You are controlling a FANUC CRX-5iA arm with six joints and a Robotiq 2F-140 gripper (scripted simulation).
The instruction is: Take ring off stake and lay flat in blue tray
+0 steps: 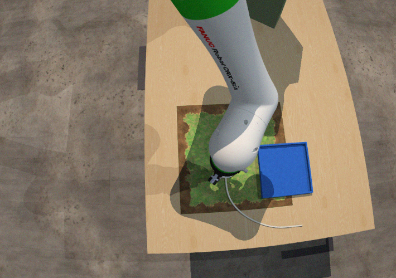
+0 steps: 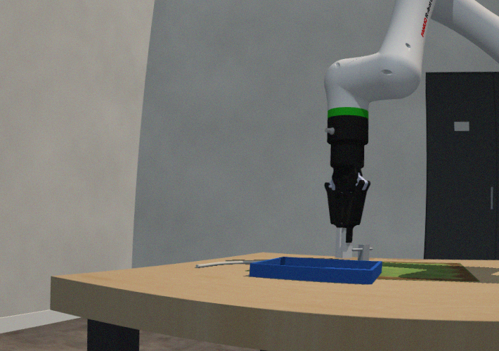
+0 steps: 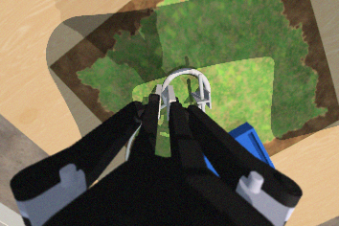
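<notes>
Right now the ring is 4 cm below my hand, 3 cm to the left of it and 2 cm behind it. Also, from my hand: grey stake 5 cm to the left, 3 cm behind, 2 cm below; then green mat 8 cm to the left, 6 cm below, 4 cm behind; then blue tray 22 cm to the left, 10 cm ahead, 4 cm below.
</notes>
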